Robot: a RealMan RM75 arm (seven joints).
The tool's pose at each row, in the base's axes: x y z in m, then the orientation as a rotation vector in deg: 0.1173 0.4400 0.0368 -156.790 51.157 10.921; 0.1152 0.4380 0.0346 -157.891 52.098 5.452; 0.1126 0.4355 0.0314 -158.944 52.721 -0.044; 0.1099 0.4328 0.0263 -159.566 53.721 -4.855; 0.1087 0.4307 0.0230 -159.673 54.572 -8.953; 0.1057 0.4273 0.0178 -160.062 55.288 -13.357; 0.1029 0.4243 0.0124 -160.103 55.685 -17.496; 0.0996 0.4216 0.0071 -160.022 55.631 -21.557; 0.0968 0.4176 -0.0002 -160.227 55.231 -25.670; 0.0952 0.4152 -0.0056 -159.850 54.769 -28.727; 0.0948 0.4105 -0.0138 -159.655 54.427 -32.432; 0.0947 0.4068 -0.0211 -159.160 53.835 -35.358; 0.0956 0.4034 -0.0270 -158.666 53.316 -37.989
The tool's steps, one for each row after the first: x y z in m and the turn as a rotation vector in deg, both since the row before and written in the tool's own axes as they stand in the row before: -0.0001 0.0032 0.0016 0.170 3.953 -0.040; -0.0002 0.0041 0.0025 0.126 3.916 -0.234; -0.0002 0.0048 0.0042 0.114 3.431 0.151; 0.0003 0.0030 0.0027 0.375 2.824 0.225; -0.0005 0.0055 0.0041 0.115 3.085 0.040; -0.0008 0.0052 0.0043 0.394 2.791 -0.044; -0.0016 0.0052 0.0041 0.563 2.660 -0.279; -0.0009 0.0064 0.0059 0.354 2.717 -0.589; -0.0010 0.0041 0.0045 0.733 1.910 -0.357; 0.0004 0.0059 0.0074 0.506 2.410 -0.414; 0.0000 0.0048 0.0066 0.774 1.819 -0.389; 0.0007 0.0038 0.0057 0.693 1.645 -0.332
